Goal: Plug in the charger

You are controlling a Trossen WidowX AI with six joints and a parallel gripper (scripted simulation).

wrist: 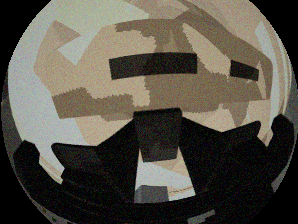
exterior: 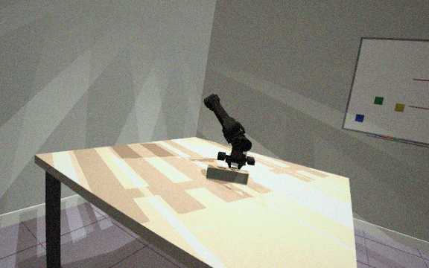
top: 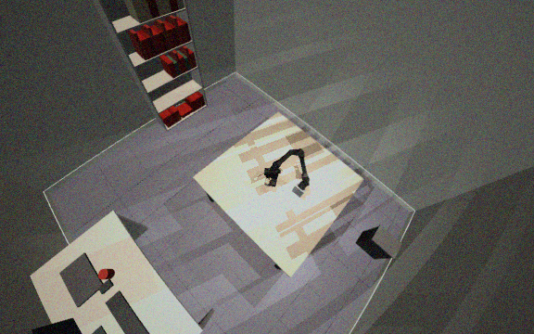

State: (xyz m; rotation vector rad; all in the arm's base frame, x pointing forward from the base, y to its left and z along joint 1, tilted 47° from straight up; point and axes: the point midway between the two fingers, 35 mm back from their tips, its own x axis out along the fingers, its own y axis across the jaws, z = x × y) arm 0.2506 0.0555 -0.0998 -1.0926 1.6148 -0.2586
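Right now my gripper tip is 1 cm to the right of the dark two-prong charger, 1 cm below it and 1 cm short of it.
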